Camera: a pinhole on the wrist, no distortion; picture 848 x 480 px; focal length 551.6 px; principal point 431.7 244.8 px. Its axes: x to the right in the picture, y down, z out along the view. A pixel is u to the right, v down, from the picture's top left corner.
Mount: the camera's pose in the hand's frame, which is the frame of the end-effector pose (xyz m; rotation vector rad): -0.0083 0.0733 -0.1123 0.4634 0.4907 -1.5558
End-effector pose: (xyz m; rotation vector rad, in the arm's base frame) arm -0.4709 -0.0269 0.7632 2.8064 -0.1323 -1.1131
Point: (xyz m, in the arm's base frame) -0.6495 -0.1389 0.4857
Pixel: 37.1 348.1
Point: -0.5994 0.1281 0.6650
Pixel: 507.5 184.8
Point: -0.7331 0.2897 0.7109
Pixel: 607.5 29.9
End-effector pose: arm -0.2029 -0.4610 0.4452 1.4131 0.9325 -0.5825
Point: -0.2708 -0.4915 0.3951
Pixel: 584.6 267.8
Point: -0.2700 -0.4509 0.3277
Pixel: 715.8 455.3
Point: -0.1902 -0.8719 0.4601
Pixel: 193.6 149.1
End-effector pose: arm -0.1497 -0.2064 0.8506 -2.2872 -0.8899 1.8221
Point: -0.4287 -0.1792 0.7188
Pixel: 287.1 372.3
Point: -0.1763 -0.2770 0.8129
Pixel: 94.6 241.5
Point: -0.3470 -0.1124 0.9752
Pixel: 591.0 124.7
